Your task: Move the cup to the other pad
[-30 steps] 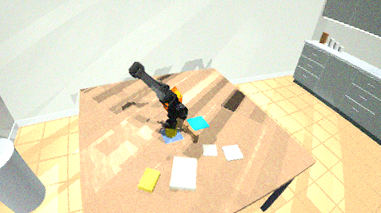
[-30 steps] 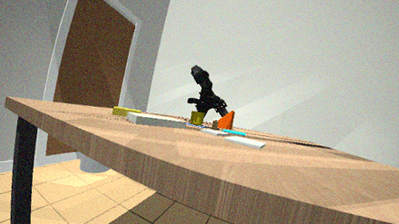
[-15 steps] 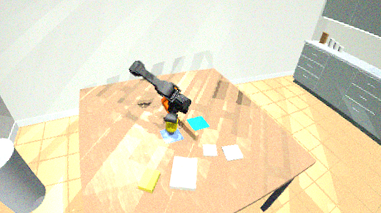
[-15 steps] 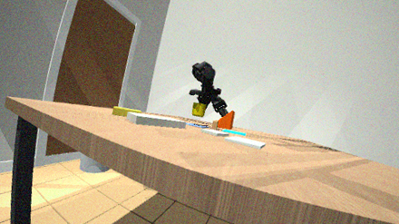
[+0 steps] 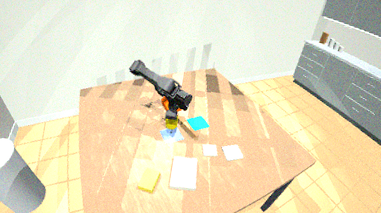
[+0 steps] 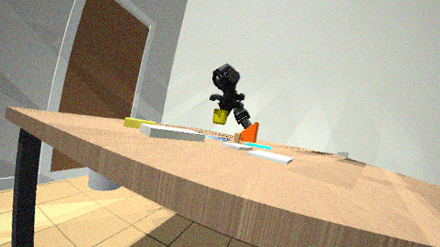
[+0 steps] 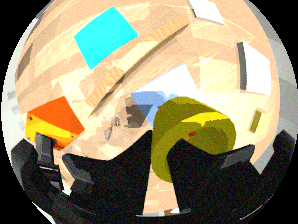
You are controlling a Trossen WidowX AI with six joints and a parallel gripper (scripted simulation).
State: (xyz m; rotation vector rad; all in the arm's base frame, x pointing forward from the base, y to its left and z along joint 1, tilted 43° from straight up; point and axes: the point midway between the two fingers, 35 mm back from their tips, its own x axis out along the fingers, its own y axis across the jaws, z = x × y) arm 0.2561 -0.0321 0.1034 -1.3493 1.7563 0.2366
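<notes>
The cyan pad is 1 cm behind my gripper tip, 19 cm to the left of it and 11 cm below it. The rest, counted from my gripper tip: pale blue pad 3 cm ahead, 2 cm to the right, 11 cm below; then wooden bar 1 cm ahead, 8 cm to the left, 9 cm below; then yellow cup 2 cm ahead, 2 cm to the right.
</notes>
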